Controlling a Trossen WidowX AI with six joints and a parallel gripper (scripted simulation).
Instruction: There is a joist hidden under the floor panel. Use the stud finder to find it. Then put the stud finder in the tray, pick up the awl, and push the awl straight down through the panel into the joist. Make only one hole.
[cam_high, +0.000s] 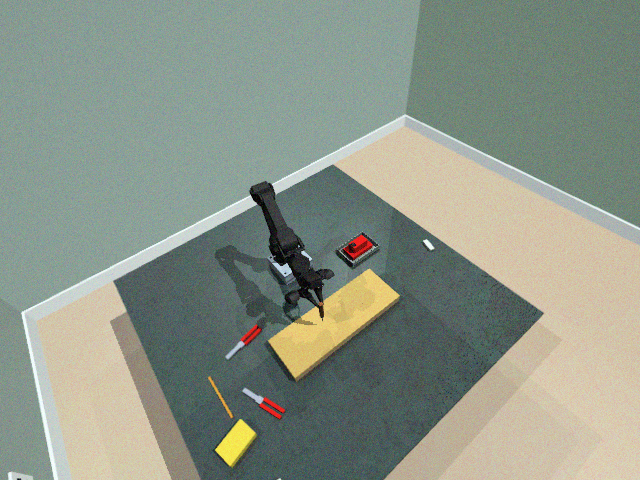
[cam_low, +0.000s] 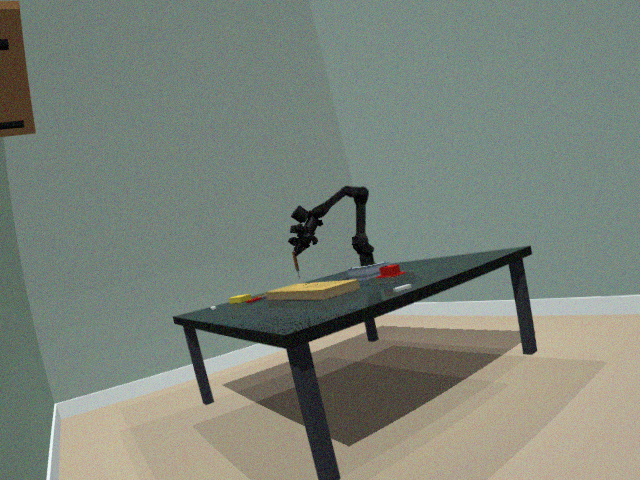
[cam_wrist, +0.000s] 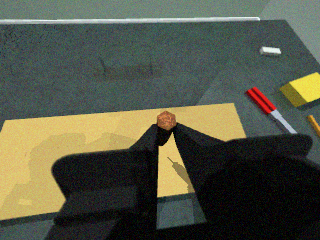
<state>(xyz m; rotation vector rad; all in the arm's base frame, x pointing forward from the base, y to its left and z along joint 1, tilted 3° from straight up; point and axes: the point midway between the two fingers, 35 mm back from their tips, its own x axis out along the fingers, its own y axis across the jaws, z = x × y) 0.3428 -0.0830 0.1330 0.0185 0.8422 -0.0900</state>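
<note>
My gripper tip is 60 mm above the brown-handled awl. Round my gripper tip: indicator window (190 mm behind, 360 mm to the left, 120 mm below); then grey tray (190 mm behind, 390 mm to the left, 170 mm below); then red stud finder (190 mm behind, 380 mm to the left, 140 mm below).
</note>
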